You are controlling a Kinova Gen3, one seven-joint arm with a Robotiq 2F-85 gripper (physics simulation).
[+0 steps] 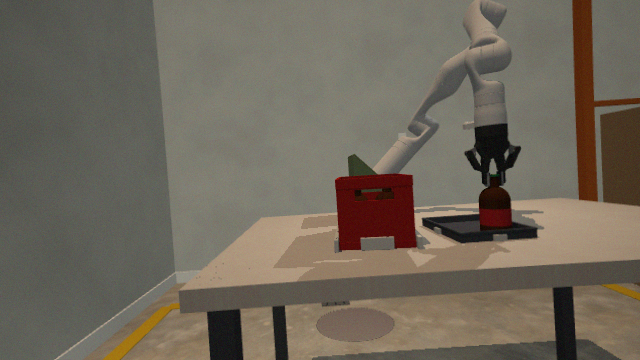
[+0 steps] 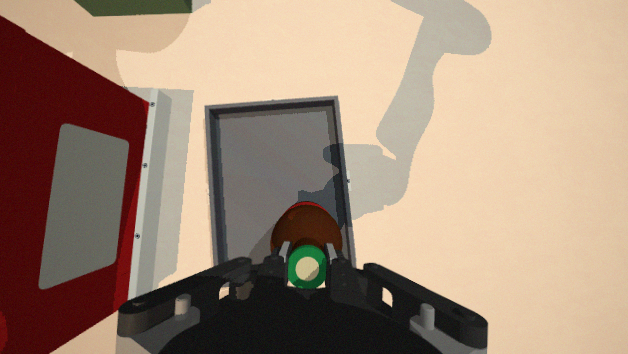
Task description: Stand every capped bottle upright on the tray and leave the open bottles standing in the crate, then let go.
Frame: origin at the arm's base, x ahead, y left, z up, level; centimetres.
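Where they show: gripper, fingertip midpoint: (image 1: 494, 186) (image 2: 307, 254).
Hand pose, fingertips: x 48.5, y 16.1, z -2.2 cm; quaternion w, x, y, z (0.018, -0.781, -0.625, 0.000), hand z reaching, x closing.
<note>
Each offset is from my fingertips to the top centre of the thing.
A brown bottle @[dx -0.1, dy +0.0, dz +3.2 cm] (image 1: 495, 201) (image 2: 306, 226) with a red label and a green cap stands upright over the near right part of the black tray @[dx -6.4, dy -2.8, dz -10.3 cm] (image 1: 448, 235) (image 2: 272, 103); its base appears to be at the tray floor, though the front rim makes contact hard to judge. My gripper (image 1: 494, 180) (image 2: 307, 254) points down and is shut on this bottle at its neck, just below the cap. The red crate @[dx -9.9, dy -30.8, dz +4.6 cm] (image 1: 375, 220) (image 2: 30, 150) stands to the left of the tray. Brown bottle parts show through its handle hole; their tops and caps are hidden.
A dark green block-like object (image 1: 360, 166) (image 2: 140, 6) shows behind the crate. Light brackets (image 1: 377, 243) (image 2: 145, 200) run along the crate's base. The crate wall rises close to the tray's left side. The table's front edge (image 1: 400, 280) lies beyond the crate and tray.
</note>
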